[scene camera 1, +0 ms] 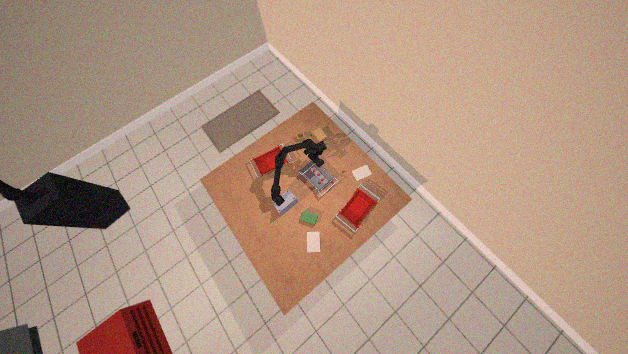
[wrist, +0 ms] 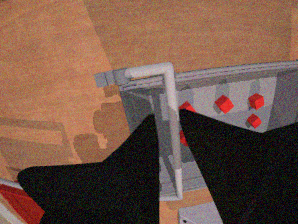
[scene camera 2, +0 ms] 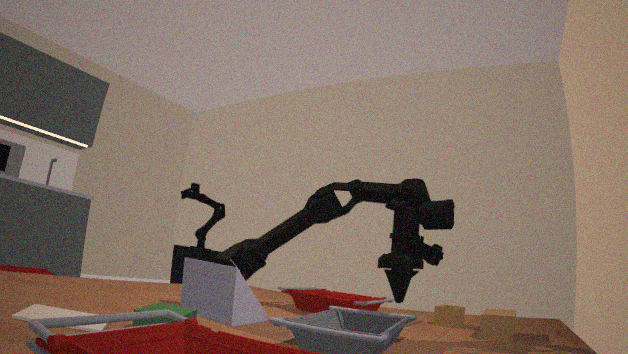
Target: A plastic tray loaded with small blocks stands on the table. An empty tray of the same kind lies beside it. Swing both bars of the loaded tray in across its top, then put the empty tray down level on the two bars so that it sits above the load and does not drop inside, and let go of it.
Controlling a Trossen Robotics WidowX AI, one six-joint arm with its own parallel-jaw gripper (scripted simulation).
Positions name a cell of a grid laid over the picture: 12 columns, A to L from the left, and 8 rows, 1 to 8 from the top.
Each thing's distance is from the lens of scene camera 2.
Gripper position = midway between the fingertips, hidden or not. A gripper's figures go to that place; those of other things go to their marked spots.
my gripper (scene camera 2: H7): 0.77 m
red tray (scene camera 2: G7): 1.06 m
